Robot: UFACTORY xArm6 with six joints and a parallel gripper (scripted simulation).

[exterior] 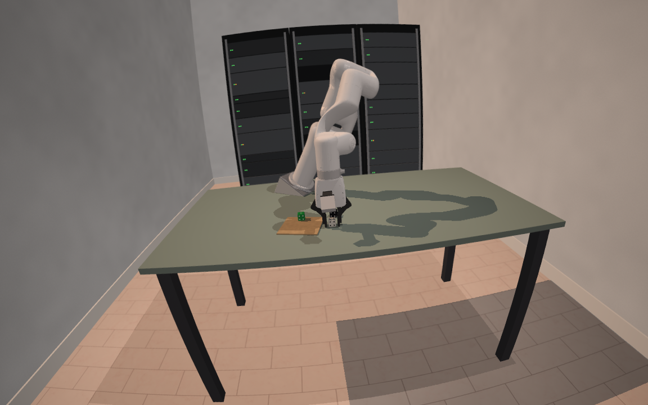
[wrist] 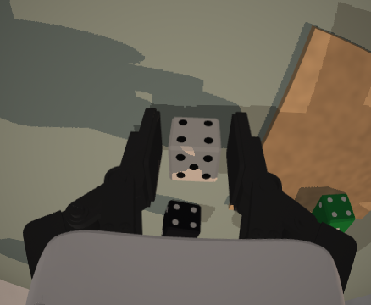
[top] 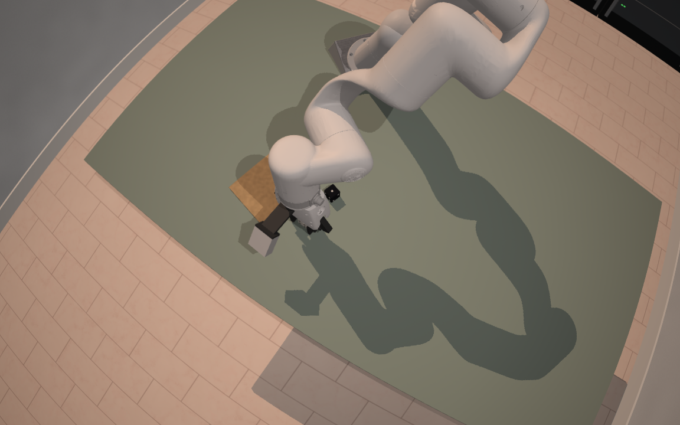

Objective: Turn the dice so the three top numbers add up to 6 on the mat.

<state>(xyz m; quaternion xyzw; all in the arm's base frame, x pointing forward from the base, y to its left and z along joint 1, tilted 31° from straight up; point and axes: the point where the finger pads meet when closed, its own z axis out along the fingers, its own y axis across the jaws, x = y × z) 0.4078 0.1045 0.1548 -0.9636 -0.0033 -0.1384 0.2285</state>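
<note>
Right now the white die is 10 mm below my hand. Round my hand: black die: 80 mm behind, 10 mm below; brown mat: 10 mm behind, 110 mm to the right, 20 mm below; green die: 60 mm behind, 110 mm to the right, 10 mm below.
</note>
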